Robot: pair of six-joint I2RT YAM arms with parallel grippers.
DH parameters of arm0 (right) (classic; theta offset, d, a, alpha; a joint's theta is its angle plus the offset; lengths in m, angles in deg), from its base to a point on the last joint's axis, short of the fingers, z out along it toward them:
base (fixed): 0 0 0 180
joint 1: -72.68 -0.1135 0.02 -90
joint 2: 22.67 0 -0.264 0
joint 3: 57.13 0 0.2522 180
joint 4: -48.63 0 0.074 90
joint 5: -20.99 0 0 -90
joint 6: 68.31 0.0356 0 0
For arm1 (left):
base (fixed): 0 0 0 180
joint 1: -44.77 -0.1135 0.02 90
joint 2: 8.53 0 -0.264 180
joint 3: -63.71 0 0.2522 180
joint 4: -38.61 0 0.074 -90
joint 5: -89.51 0 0 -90
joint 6: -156.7 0.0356 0 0
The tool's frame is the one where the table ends.
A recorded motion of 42 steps. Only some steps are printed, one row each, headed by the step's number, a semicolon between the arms.
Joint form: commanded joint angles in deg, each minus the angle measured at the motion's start. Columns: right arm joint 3, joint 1, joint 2, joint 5, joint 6, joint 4; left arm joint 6, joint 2, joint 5, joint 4, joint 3, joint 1.
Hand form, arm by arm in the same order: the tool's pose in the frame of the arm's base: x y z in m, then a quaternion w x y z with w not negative. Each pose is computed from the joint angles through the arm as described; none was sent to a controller.
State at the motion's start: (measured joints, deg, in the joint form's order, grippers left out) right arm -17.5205 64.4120 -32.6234 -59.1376 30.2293 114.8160; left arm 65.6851 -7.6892 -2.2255 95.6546 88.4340 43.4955
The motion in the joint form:
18: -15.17 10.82 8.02 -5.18 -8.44 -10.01; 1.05 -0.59 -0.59 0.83 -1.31 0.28
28: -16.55 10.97 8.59 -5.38 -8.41 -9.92; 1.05 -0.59 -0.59 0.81 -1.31 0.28
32: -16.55 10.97 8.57 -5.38 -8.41 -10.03; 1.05 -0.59 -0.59 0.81 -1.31 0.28
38: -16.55 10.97 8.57 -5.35 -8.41 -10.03; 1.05 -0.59 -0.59 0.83 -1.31 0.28
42: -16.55 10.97 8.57 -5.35 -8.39 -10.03; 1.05 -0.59 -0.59 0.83 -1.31 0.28
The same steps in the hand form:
18: 0.0803 -0.0007 0.1582 0.47228 0.00106 0.88106 0.02599; 0.0779 0.0028 0.1515 0.46371 -0.01683 0.88555 0.02214
28: 0.0806 -0.0010 0.1509 0.46538 0.00363 0.88477 0.02426; 0.0779 0.0028 0.1515 0.46386 -0.01683 0.88547 0.02214
32: 0.0807 -0.0010 0.1510 0.46607 0.00360 0.88441 0.02423; 0.0779 0.0028 0.1515 0.46386 -0.01683 0.88547 0.02214
38: 0.0807 -0.0010 0.1510 0.46607 0.00347 0.88440 0.02446; 0.0779 0.0028 0.1515 0.46371 -0.01683 0.88555 0.02214
42: 0.0807 -0.0010 0.1510 0.46607 0.00363 0.88440 0.02454; 0.0779 0.0028 0.1515 0.46371 -0.01683 0.88555 0.02214

